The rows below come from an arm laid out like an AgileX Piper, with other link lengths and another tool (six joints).
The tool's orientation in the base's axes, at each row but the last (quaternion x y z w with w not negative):
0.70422, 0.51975, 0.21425, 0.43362
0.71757, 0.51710, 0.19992, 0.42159
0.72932, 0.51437, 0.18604, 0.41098
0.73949, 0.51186, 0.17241, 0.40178
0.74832, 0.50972, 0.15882, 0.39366
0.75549, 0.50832, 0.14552, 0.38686
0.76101, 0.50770, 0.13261, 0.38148
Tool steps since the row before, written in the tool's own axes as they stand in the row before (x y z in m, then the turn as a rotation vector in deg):
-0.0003, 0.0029, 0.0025, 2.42, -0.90, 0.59
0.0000, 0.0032, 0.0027, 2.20, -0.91, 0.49
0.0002, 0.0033, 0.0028, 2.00, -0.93, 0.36
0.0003, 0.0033, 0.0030, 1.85, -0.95, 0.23
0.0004, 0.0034, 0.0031, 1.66, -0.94, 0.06
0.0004, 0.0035, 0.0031, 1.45, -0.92, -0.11
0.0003, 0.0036, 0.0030, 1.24, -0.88, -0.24
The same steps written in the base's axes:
0.0034, -0.0015, 0.0011, 0.84, 2.07, -1.42
0.0038, -0.0014, 0.0011, 0.68, 1.91, -1.34
0.0040, -0.0014, 0.0009, 0.50, 1.78, -1.25
0.0042, -0.0015, 0.0006, 0.34, 1.71, -1.16
0.0043, -0.0015, 0.0005, 0.15, 1.61, -1.02
0.0044, -0.0016, 0.0005, -0.03, 1.49, -0.85
0.0043, -0.0018, 0.0005, -0.18, 1.36, -0.70

